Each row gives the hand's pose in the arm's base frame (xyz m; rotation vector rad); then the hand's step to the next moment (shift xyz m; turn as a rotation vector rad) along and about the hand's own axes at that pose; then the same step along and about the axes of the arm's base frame.
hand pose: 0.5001 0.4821 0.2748 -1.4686 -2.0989 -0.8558
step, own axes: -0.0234 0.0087 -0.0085 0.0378 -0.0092 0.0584
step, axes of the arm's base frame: 0.0162 -0.0195 -0.0073 -0.0217 0.0640 -0.0189
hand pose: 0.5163 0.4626 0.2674 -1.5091 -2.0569 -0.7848
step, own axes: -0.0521 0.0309 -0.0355 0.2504 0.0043 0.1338
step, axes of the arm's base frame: 0.0458 -0.0531 -0.0036 -0.0724 0.2655 0.0700
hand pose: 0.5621 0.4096 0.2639 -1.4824 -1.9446 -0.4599
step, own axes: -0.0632 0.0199 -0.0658 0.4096 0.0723 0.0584
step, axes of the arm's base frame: 0.0471 -0.0806 0.0036 -0.0120 0.3543 0.2253
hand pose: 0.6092 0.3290 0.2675 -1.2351 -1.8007 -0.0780
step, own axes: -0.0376 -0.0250 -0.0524 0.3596 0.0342 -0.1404
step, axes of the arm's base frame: 0.0173 -0.0655 0.0140 0.0901 0.1991 0.3201
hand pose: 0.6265 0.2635 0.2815 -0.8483 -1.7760 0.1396
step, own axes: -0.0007 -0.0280 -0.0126 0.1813 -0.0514 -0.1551
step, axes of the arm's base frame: -0.0022 -0.0249 0.0179 0.0863 0.0240 0.2270
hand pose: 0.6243 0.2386 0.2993 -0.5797 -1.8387 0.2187
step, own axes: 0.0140 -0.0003 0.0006 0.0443 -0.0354 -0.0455
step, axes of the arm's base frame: -0.0040 0.0067 0.0117 0.0218 -0.0148 0.0678
